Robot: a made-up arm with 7 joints.
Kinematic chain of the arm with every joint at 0, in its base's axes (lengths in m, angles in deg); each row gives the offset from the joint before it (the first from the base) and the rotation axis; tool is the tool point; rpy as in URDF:
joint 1: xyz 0 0 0 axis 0.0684 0.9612 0.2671
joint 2: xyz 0 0.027 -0.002 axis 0.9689 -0.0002 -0.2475
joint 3: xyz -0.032 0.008 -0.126 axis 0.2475 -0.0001 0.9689
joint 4: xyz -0.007 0 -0.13 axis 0.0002 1 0
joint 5: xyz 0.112 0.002 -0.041 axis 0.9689 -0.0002 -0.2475
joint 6: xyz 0.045 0 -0.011 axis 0.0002 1 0
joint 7: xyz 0.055 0 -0.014 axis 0.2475 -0.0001 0.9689
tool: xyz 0 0 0 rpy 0 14.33 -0.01
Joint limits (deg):
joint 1: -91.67..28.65
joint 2: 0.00..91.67
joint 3: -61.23..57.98
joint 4: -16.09..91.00
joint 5: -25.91..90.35
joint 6: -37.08..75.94
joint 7: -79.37..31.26
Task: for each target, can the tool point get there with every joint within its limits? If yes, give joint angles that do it. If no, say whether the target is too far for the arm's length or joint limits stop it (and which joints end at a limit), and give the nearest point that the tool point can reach.
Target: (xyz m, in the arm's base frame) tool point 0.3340 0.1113 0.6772
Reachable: no: too far | nearest point 0.2181 0.1897 0.2701 | short by 0.430 m
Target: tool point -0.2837 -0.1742 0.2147
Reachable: no: joint limits stop it (at a limit: joint 1, joint 2, joint 4, joint 6) | nearest point -0.0846 0.2014 0.2124 | short by 0.425 m
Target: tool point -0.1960 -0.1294 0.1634
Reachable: no: joint limits stop it (at a limit: joint 1, joint 2, joint 4, joint 6) | nearest point -0.0759 0.1969 0.2196 | short by 0.352 m
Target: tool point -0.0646 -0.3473 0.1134
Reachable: no: joint limits stop it (at a limit: joint 1, joint 2, joint 3, joint 4) | nearest point 0.1376 -0.2311 0.0188 | short by 0.252 m
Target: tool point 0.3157 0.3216 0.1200
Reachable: yes | joints -71.15 79.88 -22.09 31.18 28.10 30.05 -14.12
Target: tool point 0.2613 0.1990 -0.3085
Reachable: yes | joints -23.43 23.88 4.09 28.35 45.79 38.24 -34.48
